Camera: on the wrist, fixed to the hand. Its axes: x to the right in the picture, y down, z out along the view.
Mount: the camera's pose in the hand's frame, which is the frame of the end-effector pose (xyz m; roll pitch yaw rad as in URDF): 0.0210 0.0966 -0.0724 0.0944 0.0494 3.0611
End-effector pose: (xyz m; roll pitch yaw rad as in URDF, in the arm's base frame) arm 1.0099 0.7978 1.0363 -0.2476 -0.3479 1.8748
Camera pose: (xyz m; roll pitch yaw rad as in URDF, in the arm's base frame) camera 0.9220 0.8244 0.9552 0.3172 0.4147 -1.3387
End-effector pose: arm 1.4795 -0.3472 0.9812 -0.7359 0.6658 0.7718
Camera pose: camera 1.4228 -0.3702 0.8750 0.8506 -0.5749 -2.4012
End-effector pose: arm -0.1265 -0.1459 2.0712 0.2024 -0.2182 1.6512
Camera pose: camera -0.2379 -0.1231 2.0255 -0.1272 0.2496 -1.5819
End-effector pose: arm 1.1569 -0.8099 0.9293 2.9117 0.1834 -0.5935
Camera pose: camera 1.1446 -0.8952 1.0164 -2.8302 -0.2494 2.6172
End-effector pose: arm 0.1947 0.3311 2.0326 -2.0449 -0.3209 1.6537
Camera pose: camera 0.2998 0.3766 1.9890 2.1706 0.3687 -1.4014
